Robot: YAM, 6 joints.
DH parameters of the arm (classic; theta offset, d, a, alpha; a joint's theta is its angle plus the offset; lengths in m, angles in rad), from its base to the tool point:
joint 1: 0 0.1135 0.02 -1.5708
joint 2: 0 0 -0.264 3.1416
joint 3: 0.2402 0 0.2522 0
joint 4: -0.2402 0 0.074 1.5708
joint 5: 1.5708 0 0 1.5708
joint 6: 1.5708 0.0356 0 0
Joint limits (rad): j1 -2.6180..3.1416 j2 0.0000..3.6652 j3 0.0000..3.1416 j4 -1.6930..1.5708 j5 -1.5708..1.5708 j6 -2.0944..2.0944
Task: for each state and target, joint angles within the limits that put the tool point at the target. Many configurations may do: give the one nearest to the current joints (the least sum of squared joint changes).
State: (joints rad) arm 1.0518 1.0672 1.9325 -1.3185 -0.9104 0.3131
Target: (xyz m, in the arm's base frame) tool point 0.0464 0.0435 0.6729
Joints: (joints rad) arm 0.4637 1.2901 2.5215 -0.6805 -0.5351 0.3131
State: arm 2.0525 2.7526 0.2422 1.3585 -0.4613 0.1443
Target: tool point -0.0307 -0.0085 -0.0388
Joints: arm 2.4111 3.0491 0.0038 1.1871 -0.8530 0.1443
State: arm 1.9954 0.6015 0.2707 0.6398 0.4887 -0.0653
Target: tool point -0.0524 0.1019 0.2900
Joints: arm 2.1827 0.3588 0.2295 0.6847 0.4550 -0.0653
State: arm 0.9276 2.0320 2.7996 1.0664 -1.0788 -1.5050
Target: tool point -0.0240 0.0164 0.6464
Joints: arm 0.9399 1.8256 3.1416 1.5553 -0.9545 -1.5050
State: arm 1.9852 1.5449 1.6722 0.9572 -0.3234 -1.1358
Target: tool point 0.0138 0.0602 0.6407
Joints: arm 1.3656 1.0929 1.6683 1.0842 0.0350 -1.1358
